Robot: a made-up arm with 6 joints.
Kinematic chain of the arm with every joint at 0, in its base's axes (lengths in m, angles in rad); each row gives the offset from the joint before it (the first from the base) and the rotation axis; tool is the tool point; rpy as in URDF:
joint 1: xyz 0 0 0.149 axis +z
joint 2: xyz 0 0 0 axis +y
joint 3: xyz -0.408 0 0.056 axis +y
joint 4: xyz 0.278 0 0.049 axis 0.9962 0 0.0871
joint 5: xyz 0 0 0 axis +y
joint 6: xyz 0.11 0 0.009 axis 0.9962 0 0.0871
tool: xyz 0 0 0 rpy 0 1.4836 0
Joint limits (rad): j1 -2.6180..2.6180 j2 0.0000..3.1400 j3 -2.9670..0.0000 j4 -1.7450..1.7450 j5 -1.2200..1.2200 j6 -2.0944..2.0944
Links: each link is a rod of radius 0.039 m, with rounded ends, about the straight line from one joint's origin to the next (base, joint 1, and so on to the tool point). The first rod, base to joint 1, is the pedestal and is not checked.
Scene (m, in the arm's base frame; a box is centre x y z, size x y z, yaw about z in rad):
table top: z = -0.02
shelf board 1: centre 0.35 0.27 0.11 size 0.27 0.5 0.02 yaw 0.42
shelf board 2: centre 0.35 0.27 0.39 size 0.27 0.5 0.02 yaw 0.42
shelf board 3: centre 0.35 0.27 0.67 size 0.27 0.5 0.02 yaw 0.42
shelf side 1: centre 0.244 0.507 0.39 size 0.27 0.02 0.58 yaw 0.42
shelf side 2: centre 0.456 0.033 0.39 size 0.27 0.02 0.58 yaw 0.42
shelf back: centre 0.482 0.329 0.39 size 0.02 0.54 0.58 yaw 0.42
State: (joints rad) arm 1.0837 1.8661 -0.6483 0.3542 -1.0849 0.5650
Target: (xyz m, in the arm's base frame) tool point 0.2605 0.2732 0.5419
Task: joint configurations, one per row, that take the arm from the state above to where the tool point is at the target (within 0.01 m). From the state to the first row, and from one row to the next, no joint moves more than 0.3 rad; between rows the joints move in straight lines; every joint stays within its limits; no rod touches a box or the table.
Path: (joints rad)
1: 1.2508 1.7439 -0.4638 0.3124 -1.0728 0.5650
2: 1.4179 1.6217 -0.2792 0.2706 -1.0606 0.5650
3: 1.3390 1.3637 -0.4677 0.2415 -1.1328 0.5650
4: 1.2600 1.1056 -0.6561 0.2123 -1.2050 0.5650
5: 1.0824 1.3063 -0.8365 0.2880 -1.1860 0.5650
6: 0.9047 1.5071 -1.0169 0.3636 -1.1669 0.5650

